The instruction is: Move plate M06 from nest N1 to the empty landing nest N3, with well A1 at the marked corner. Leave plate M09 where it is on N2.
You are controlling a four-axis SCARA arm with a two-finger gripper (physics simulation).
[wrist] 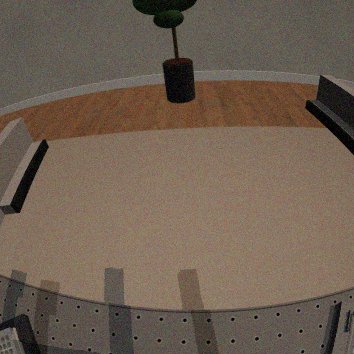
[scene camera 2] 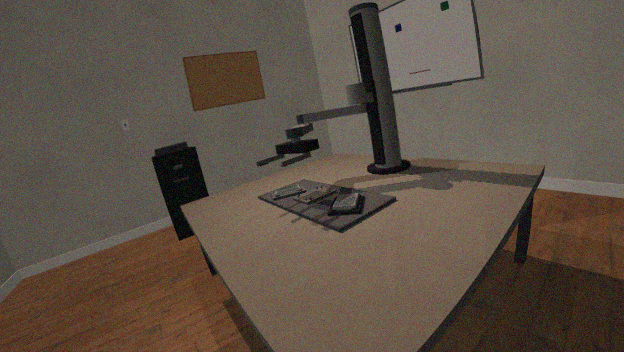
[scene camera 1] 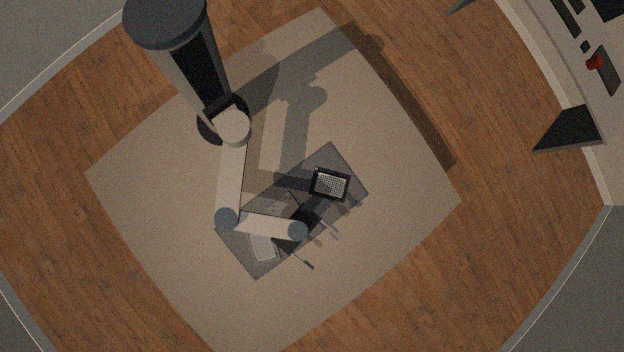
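Note:
My gripper (scene camera 1: 326, 252) (scene camera 2: 271, 164) (wrist: 179, 99) is open and empty, high above the front edge of the dark perforated board (scene camera 1: 331, 152) (scene camera 2: 377, 201) (wrist: 160, 330). A white many-welled plate (scene camera 1: 330, 184) (scene camera 2: 346, 201) (wrist: 9, 343) sits in a black nest (scene camera 1: 313, 185) (wrist: 26, 326) at one end of the board. A pale, clear-looking plate (scene camera 1: 263, 247) (scene camera 2: 289, 192) sits in a nest at the other end. The middle nest (scene camera 1: 274, 206) (scene camera 2: 314, 195) has no plate visible; the arm partly covers it in scene camera 1. Plate and nest labels are unreadable, and well A1 cannot be made out.
The board lies on a beige table (scene camera 1: 380, 240) (scene camera 2: 350, 280) (wrist: 200, 210). The arm's column (scene camera 1: 200, 75) (scene camera 2: 382, 100) stands at the rear of the table. Arm shadows cross the board and table. A black cabinet (scene camera 2: 180, 190) and a potted plant (wrist: 179, 80) stand beyond the table.

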